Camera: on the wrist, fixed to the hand. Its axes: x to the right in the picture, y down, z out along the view.
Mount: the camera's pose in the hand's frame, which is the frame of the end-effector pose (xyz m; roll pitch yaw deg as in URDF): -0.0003 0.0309 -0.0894 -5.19 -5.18 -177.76
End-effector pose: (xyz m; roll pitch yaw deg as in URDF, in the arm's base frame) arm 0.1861 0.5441 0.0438 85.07 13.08 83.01
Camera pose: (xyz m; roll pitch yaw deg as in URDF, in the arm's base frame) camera 0.0957 0.5602 0.0664 -91.31 -11.24 -91.53
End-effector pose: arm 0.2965 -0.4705 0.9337 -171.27 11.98 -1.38
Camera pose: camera 0.3125 -0.5150 1.0156 166.68 -7.18 175.61
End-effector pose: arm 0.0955 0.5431 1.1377 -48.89 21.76 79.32
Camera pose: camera 0.1360 0.5042 1.0616 44.92 -26.83 -103.41
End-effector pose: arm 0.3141 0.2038 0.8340 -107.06 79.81 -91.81
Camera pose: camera 0.2197 0.2101 0.8337 132.03 -78.92 57.63
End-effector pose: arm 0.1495 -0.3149 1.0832 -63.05 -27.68 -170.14
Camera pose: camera 0.1074 -0.2556 1.0228 56.27 23.29 5.94
